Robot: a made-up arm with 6 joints.
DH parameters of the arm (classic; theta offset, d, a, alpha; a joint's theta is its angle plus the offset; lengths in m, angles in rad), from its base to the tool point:
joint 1: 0 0.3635 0 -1.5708
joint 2: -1.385 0 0.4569 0
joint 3: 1.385 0 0.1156 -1.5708
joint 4: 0 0.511 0 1.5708
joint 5: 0 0 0.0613 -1.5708
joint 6: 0 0.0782 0 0
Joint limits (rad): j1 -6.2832..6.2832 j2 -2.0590..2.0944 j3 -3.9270..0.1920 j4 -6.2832..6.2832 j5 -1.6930..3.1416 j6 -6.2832..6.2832
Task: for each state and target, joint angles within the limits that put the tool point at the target. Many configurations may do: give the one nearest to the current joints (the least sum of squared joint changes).
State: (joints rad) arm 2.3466 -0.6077 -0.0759 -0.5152 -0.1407 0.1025
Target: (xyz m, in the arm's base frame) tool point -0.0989 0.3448 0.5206
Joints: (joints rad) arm 1.7734 -0.6268 -0.2113 -0.4072 -0.1083 0.1025
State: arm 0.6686 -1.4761 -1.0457 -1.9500 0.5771 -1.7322
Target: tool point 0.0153 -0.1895 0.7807
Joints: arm 1.3760 -2.0590 -0.4437 -1.7810 1.2257 -1.7322
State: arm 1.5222 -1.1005 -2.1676 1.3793 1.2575 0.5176
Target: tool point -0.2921 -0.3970 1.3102
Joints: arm 1.0028 -0.7794 -2.5726 1.4722 1.0016 0.5176
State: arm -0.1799 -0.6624 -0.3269 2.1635 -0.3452 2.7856
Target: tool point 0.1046 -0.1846 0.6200
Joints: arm -0.6660 -1.0688 -0.3151 2.0947 -0.5460 2.7856
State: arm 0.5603 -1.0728 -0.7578 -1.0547 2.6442 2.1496
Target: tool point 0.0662 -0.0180 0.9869
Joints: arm 0.7713 -0.9548 -1.1875 -0.7929 2.8197 2.1496
